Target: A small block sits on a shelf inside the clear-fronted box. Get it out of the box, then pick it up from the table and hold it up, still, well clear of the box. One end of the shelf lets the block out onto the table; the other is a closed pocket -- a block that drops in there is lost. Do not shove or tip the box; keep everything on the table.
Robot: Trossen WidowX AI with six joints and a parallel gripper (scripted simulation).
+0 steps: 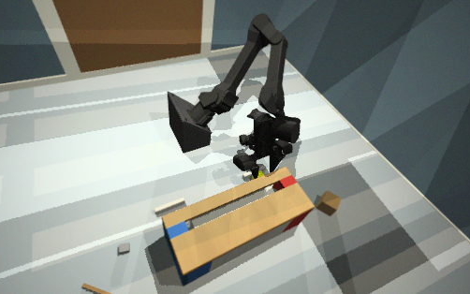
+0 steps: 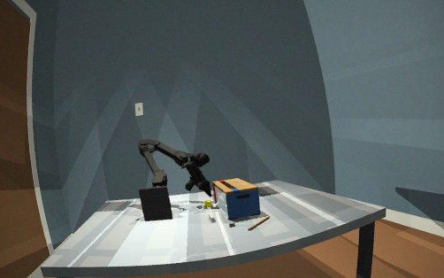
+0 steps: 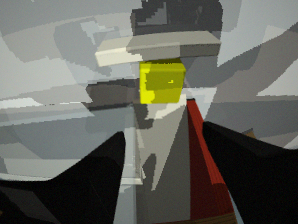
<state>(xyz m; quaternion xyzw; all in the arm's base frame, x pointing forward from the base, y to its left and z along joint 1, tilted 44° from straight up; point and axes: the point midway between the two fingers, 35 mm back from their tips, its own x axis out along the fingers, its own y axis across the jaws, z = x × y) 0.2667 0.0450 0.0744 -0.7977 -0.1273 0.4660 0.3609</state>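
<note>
The yellow-green block is 40 mm below my gripper tip and 20 mm behind it. From my gripper tip the other things lie so: tan cube: 180 mm ahead, 140 mm to the left, 30 mm below; then wooden stick: 500 mm to the right, 60 mm below, 50 mm ahead.
</note>
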